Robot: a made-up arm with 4 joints. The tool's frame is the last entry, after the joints.
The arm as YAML. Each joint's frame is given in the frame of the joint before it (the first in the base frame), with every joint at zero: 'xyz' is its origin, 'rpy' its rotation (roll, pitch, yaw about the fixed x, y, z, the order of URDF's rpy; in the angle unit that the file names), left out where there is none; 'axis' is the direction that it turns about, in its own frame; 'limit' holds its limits. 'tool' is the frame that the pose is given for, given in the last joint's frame.
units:
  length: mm
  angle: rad
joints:
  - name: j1
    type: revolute
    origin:
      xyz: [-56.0, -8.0, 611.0]
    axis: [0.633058, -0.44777, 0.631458]
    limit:
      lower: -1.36
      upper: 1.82
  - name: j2
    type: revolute
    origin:
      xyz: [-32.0, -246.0, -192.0]
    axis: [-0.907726, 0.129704, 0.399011]
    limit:
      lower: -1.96
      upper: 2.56
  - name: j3
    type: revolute
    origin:
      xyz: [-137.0, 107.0, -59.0]
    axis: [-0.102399, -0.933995, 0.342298]
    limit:
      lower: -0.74
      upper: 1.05
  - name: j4
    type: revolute
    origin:
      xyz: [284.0, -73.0, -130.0]
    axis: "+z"
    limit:
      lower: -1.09
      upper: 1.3
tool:
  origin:
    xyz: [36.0, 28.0, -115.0]
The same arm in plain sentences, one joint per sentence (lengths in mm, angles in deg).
The arm has four revolute joints in a row. What follows holds with every joint at zero, and every direction is one of the base frame's. The first joint lies 56 mm along -x and 8 mm along -y and 611 mm along +z from the base frame's origin and turns about the direction (0.633058, -0.44777, 0.631458), from -77.92 to 104.28 deg. The second joint lies 32 mm along -x and 246 mm along -y and 192 mm along -z from the first joint and turns about the direction (-0.907726, 0.129704, 0.399011), from -112.3 to 146.68 deg. The third joint lies 137 mm along -x and 107 mm along +y and 59 mm along -z from the second joint and turns about the direction (-0.102399, -0.933995, 0.342298), from -42.4 to 60.16 deg. The fourth joint lies 284 mm along +x and 73 mm along -y and 130 mm along -z from the third joint and turns about +z, from -62.45 to 74.48 deg. The tool frame, which is the frame that the pose is given for, lies 36 mm along +x and 28 mm along +y and 115 mm along -z from the fourth joint; its axes are parallel to the base frame's.
